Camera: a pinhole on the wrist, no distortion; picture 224 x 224 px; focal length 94.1 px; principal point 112.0 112.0 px. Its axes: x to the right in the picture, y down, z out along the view. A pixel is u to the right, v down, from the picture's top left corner.
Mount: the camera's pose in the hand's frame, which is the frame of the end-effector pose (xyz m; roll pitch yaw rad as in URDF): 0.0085 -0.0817 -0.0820 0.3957 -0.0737 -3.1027
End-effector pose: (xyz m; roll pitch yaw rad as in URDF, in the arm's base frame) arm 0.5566 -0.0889 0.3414 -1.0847 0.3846 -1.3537
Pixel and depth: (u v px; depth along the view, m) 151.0 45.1 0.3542
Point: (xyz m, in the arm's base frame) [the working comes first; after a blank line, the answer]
In the camera's frame: 0.1468 -0.2518 0.3542

0.7804 0.1562 0.2295
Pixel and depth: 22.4 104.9 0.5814
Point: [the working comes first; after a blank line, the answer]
In the camera's frame: -0.5536 -0.0439 0.5814

1.1095 -0.5263 0.1234
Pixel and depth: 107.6 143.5 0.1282
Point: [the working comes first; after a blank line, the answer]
In the camera's frame: -0.0060 0.0429 0.1282

0.5809 -0.1399 0.4133
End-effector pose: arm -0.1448 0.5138 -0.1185 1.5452 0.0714 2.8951
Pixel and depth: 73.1 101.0 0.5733
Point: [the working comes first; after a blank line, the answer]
In the camera's frame: -0.2370 -0.0670 0.5733

-0.3252 0.9684 0.0834
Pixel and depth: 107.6 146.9 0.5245
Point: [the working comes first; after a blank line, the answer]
In the camera's frame: -0.0245 0.1945 0.5245

-0.0966 0.9914 -0.1680
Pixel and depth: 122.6 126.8 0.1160
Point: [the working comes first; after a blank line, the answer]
In the camera's frame: 0.0131 0.0182 0.1160

-0.1355 0.5466 -0.1717
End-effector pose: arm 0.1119 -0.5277 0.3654 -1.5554 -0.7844 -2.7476
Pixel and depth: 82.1 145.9 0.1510
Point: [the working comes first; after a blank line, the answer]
In the camera's frame: -0.0480 0.0544 0.1510

0.1430 -0.5941 0.4646
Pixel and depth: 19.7 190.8 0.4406
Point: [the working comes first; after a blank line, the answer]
In the camera's frame: -0.4322 0.3690 0.4406

0.1160 -0.9915 0.8791
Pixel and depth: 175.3 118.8 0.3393
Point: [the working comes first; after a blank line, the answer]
In the camera's frame: 0.2282 0.0245 0.3393

0.3313 -0.7145 0.2143
